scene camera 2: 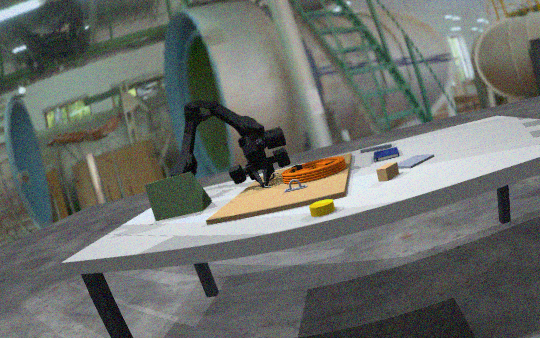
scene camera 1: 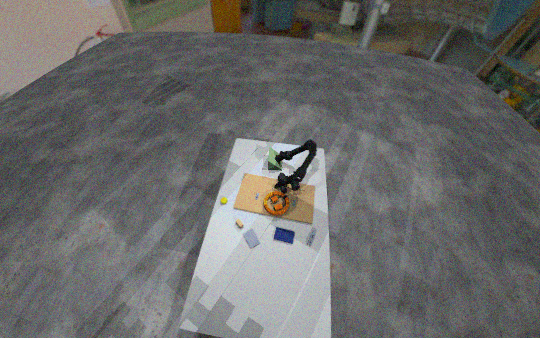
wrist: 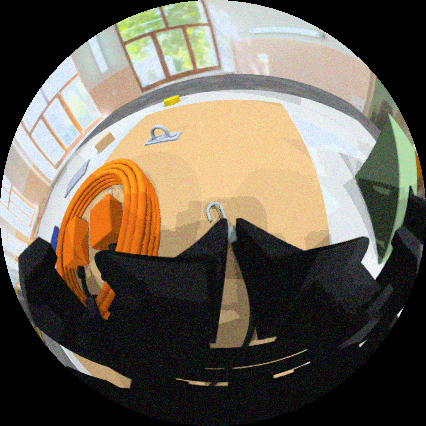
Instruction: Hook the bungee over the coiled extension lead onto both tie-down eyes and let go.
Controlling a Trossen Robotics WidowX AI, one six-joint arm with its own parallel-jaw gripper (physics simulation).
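Seen in the pictures: gripper, fingertip midpoint: [scene camera 2: 264, 186] [scene camera 1: 274, 186] [wrist: 230, 224]; arm's base at its link origin: [scene camera 2: 179, 196] [scene camera 1: 277, 159].
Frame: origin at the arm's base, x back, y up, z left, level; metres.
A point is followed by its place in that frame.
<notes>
My gripper [scene camera 1: 283, 190] @(y -0.028, x -0.276, z 0.042 m) [scene camera 2: 266, 186] @(y -0.028, x -0.276, z 0.042 m) [wrist: 230, 224] @(y -0.028, x -0.276, z 0.042 m) is shut on the bungee's end, low over the wooden board [scene camera 1: 250, 186] @(y -0.034, x -0.328, z -0.155 m) [scene camera 2: 240, 207] @(y -0.034, x -0.275, z -0.167 m) [wrist: 240, 150] @(y -0.034, x -0.280, z -0.044 m). The bungee's silver hook [wrist: 214, 204] @(y -0.029, x -0.291, z 0.027 m) sticks out ahead of the fingertips, its grey collar between them; part of the black cord [wrist: 248, 320] @(y -0.034, x -0.249, z 0.106 m) shows behind. The coiled orange extension lead [scene camera 1: 276, 213] @(y -0.005, x -0.517, z 0.112 m) [scene camera 2: 315, 171] @(y -0.010, x -0.446, z -0.005 m) [wrist: 137, 210] @(y -0.005, x -0.337, z 0.053 m) lies on the board beside the gripper. One metal tie-down eye [scene camera 1: 257, 196] @(y -0.033, x -0.403, z -0.071 m) [scene camera 2: 296, 189] @(y -0.033, x -0.404, z -0.084 m) [wrist: 162, 139] @(y -0.031, x -0.392, z -0.067 m) stands on the board, apart from the hook. I cannot make out the other eye.
A green wedge-shaped block [scene camera 1: 273, 159] @(y 0.036, x -0.045, z -0.031 m) [scene camera 2: 175, 196] @(y 0.015, x -0.034, z -0.079 m) [wrist: 375, 170] @(y -0.003, x -0.102, z -0.041 m) stands near the arm's base. Around the board lie a yellow disc [scene camera 1: 224, 201] @(y -0.027, x -0.523, z -0.308 m) [scene camera 2: 321, 208] @(y -0.031, x -0.516, z -0.342 m) [wrist: 171, 100] @(y -0.032, x -0.499, z -0.296 m), a wooden block [scene camera 1: 239, 223] @(y -0.016, x -0.663, z -0.130 m) [scene camera 2: 387, 171] @(y -0.025, x -0.657, z -0.161 m) [wrist: 105, 142] @(y -0.034, x -0.643, z -0.127 m), a blue tray [scene camera 1: 284, 235] @(y -0.034, x -0.656, z 0.208 m) [scene camera 2: 386, 154] @(y -0.034, x -0.654, z 0.161 m) and a grey-blue plate [scene camera 1: 251, 238] @(y -0.040, x -0.738, z -0.015 m) [scene camera 2: 416, 161] @(y -0.040, x -0.744, z -0.044 m).
</notes>
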